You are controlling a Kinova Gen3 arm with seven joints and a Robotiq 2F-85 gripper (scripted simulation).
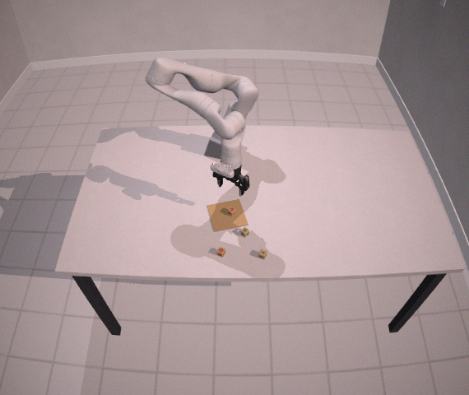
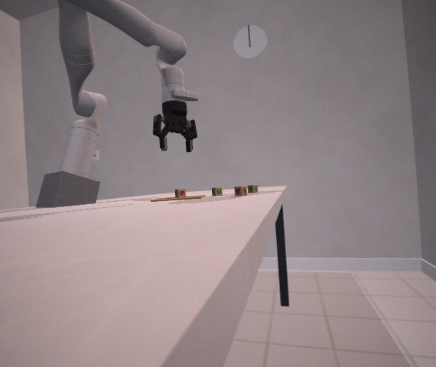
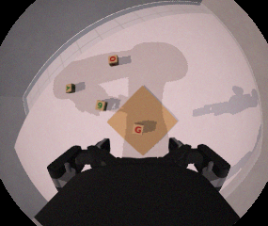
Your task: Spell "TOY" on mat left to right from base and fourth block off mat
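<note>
Now: hand 1 cm short of the mat, 1 cm to the left of it and 15 cm above it.
</note>
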